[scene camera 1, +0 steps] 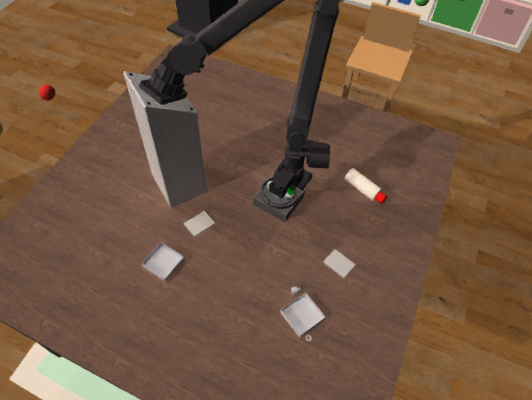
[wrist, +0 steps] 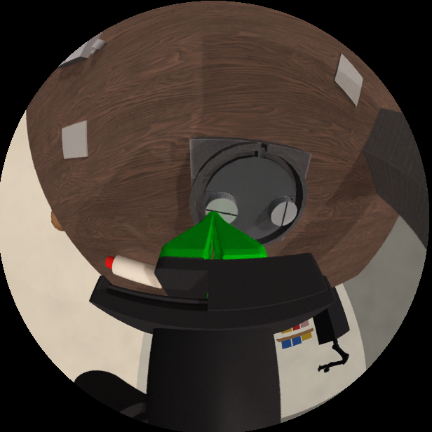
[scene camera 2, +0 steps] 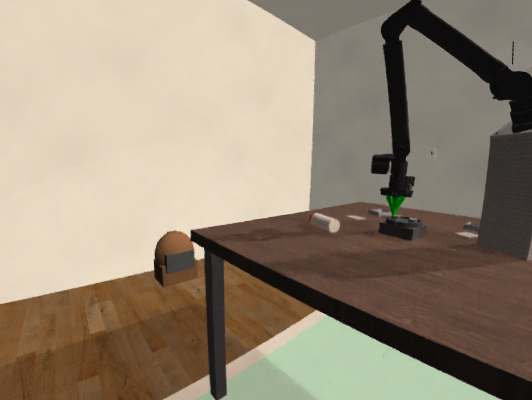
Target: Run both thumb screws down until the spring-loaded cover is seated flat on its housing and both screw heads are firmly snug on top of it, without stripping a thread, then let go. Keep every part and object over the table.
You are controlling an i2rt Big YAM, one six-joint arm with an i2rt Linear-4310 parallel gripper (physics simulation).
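Frame: origin at the arm's base, x ahead, y left, z up, level; metres.
Seen in the pictures: gripper, fingertip midpoint: (scene camera 1: pixel 291 193) (scene camera 2: pixel 393 215); arm's base, link origin: (scene camera 1: pixel 162 92) (scene camera 2: pixel 530 122).
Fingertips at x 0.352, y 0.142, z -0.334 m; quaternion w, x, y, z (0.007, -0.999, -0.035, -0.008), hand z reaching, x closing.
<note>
Offsets run from my fingertips to a thing's middle.
The dark square housing @[dx -0.040, dy -0.008, dz -0.036 m] (scene camera 1: pixel 271 207) (scene camera 2: pixel 402 231) (wrist: pixel 202 150) stands on the table. Its round grey cover (wrist: pixel 250 177) lies inside the raised ring in the wrist view; whether it is seated flat I cannot tell. Two silver slotted thumb screws stand on the cover: the left screw (wrist: pixel 222 206) and the right screw (wrist: pixel 284 213). How snug their heads are I cannot tell. My gripper (scene camera 2: pixel 394 215) (wrist: pixel 212 216) points down with its green fingers shut together and nothing between them. The fingertips are over the near edge of the left screw's head, which they partly hide in the wrist view.
A white cylinder with a red end @[dx +0.175, dy +0.200, dz -0.039 m] (scene camera 1: pixel 364 185) (scene camera 2: pixel 325 223) (wrist: pixel 135 270) lies beside the housing. Two shallow trays @[dx -0.188, dy -0.407, dz -0.054 m] (scene camera 1: pixel 163 262) @[dx +0.242, dy -0.298, dz -0.054 m] (scene camera 1: pixel 302 315), two pale flat plates @[dx -0.193, dy -0.234, dz -0.063 m] (scene camera 1: pixel 199 223) @[dx +0.243, dy -0.092, dz -0.063 m] (scene camera 1: pixel 339 263), a small knob @[dx +0.185, dy -0.246, dz -0.054 m] (scene camera 1: pixel 295 289) and a small ring @[dx +0.290, dy -0.341, dz -0.064 m] (scene camera 1: pixel 308 335) lie on the table. The grey arm pedestal (scene camera 1: pixel 175 155) stands nearby.
</note>
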